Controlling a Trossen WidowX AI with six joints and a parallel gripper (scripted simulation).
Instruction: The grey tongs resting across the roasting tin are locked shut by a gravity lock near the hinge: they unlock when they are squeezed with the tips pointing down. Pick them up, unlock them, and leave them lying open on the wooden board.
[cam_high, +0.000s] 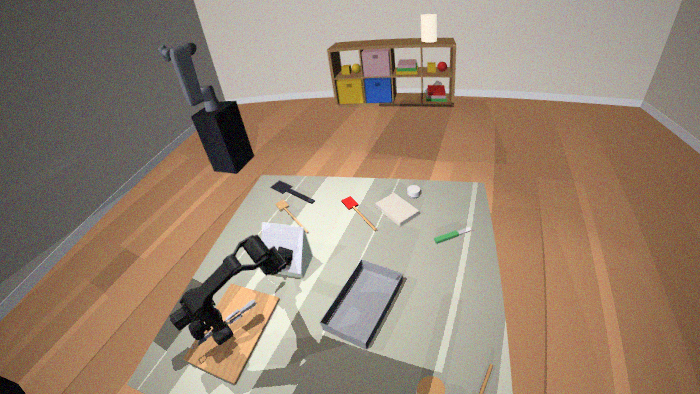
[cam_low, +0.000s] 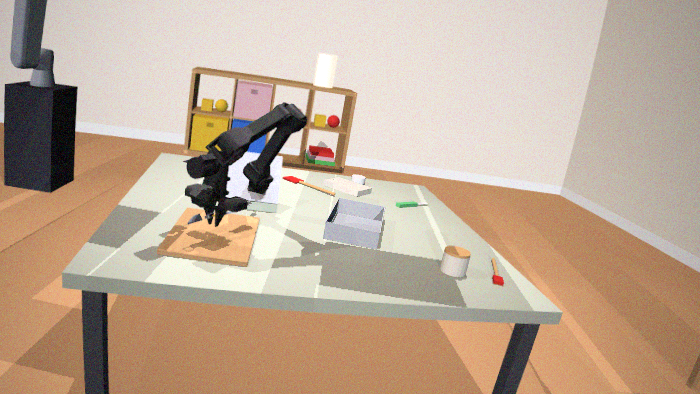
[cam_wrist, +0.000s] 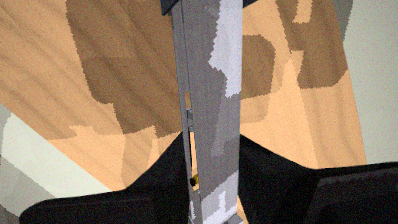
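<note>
The wooden board lies 3 cm to the left of my gripper tip and 4 cm below it. From my gripper tip the other things lie so: roasting tin (44 cm ahead, 28 cm to the left, 1 cm below); lidded jar (72 cm ahead, 2 cm to the left, 1 cm below); red spatula (25 cm ahead, 76 cm to the left, 4 cm below).
</note>
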